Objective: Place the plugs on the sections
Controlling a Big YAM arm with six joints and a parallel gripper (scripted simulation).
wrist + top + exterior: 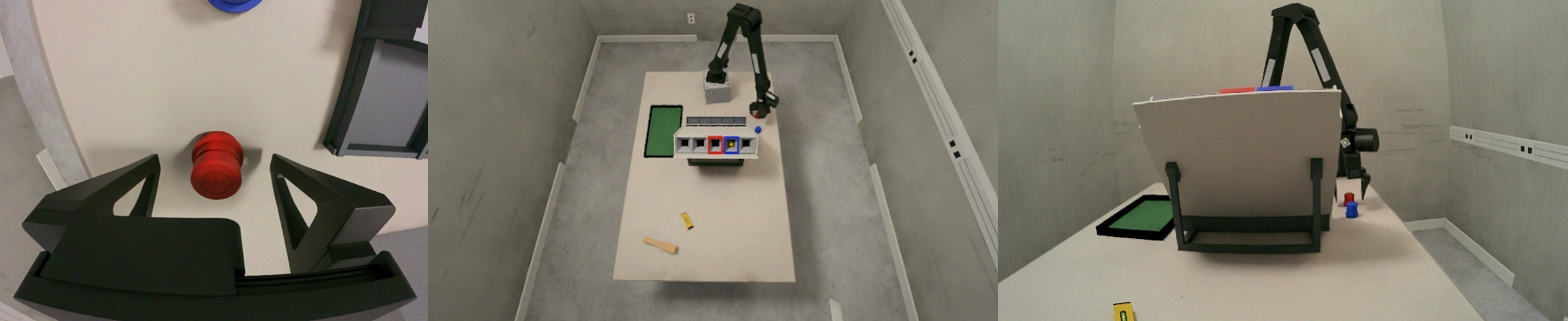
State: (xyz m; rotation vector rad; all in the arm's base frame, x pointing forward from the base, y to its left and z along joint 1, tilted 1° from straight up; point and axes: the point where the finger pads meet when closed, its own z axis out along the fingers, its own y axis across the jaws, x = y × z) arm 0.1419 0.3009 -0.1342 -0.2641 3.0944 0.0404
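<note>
Right now my hand is 11 cm short of the blue plug, 1 cm to the right of it and 1 cm above it. Round my hand: blue band (41 cm ahead, 30 cm above, 13 cm to the right); then red plug (1 cm below); then cover (27 cm ahead, 23 cm to the right, 18 cm above).
</note>
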